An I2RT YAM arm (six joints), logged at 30 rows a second.
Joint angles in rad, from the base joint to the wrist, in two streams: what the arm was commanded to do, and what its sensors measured. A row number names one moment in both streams.
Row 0, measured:
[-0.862, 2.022, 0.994, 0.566, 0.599, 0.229]
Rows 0 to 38, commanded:
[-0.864, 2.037, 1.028, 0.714, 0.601, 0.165]
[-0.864, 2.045, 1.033, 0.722, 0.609, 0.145]
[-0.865, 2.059, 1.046, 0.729, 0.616, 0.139]
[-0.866, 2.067, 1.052, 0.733, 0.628, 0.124]
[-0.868, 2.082, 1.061, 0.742, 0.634, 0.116]
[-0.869, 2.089, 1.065, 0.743, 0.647, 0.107]
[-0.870, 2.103, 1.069, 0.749, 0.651, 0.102]
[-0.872, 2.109, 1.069, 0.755, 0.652, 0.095]
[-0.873, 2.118, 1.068, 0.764, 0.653, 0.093]
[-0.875, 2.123, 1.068, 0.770, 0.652, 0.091]
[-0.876, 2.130, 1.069, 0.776, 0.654, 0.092]
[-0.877, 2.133, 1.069, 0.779, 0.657, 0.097]
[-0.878, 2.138, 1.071, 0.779, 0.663, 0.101]
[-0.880, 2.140, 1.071, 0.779, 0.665, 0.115]
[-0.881, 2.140, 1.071, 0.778, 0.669, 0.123]
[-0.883, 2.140, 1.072, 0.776, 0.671, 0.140]
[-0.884, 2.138, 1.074, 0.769, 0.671, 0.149]
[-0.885, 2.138, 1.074, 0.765, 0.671, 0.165]
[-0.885, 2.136, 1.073, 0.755, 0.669, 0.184]
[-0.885, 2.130, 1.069, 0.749, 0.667, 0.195]
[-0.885, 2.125, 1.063, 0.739, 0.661, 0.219]
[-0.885, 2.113, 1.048, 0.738, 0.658, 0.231]
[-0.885, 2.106, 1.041, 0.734, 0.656, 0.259]
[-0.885, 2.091, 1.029, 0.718, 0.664, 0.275]
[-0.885, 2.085, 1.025, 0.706, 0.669, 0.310]
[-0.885, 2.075, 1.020, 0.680, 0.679, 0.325]
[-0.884, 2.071, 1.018, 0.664, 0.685, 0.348]
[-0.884, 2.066, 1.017, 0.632, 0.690, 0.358]
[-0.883, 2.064, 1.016, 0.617, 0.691, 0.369]
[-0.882, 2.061, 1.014, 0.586, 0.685, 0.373]
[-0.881, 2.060, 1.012, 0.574, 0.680, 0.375]
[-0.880, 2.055, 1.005, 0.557, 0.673, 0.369]
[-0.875, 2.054, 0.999, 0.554, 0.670, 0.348]
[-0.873, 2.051, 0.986, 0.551, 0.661, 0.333]
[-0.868, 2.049, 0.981, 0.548, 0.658, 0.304]
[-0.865, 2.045, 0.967, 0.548, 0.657, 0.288]
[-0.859, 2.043, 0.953, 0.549, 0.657, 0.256]
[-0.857, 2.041, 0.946, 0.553, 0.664, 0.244]
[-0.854, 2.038, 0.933, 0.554, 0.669, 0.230]
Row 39, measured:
[-0.877, 2.073, 0.985, 0.617, 0.678, 0.290]
